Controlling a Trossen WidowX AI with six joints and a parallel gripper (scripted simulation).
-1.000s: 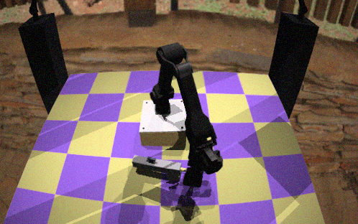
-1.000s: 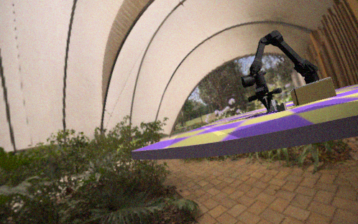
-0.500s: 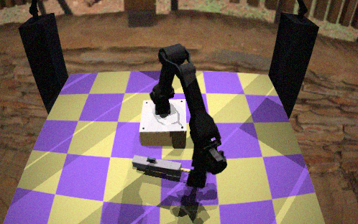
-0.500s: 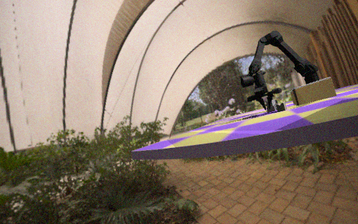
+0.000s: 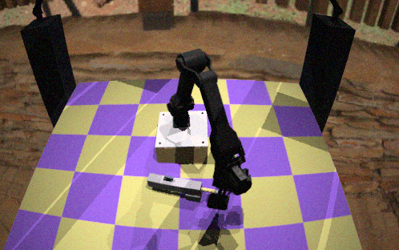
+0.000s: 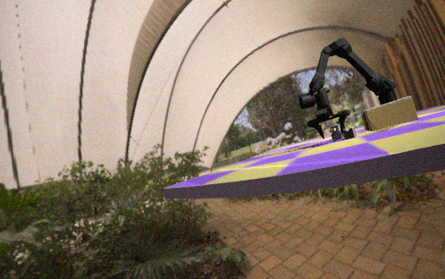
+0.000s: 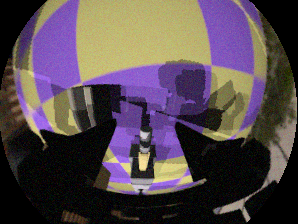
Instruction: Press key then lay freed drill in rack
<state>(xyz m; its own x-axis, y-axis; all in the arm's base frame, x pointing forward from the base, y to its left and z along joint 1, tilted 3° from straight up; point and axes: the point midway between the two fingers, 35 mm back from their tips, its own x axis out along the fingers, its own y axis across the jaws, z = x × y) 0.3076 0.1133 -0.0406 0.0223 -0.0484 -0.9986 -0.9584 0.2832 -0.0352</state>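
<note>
The drill lies 5 cm to the right of my gripper tip, 3 cm above it and 2 cm behind it. From my gripper tip the other things lie so: dark rack 7 cm behind, 4 cm to the left; dark key 17 cm to the right, 5 cm behind, 3 cm above.
</note>
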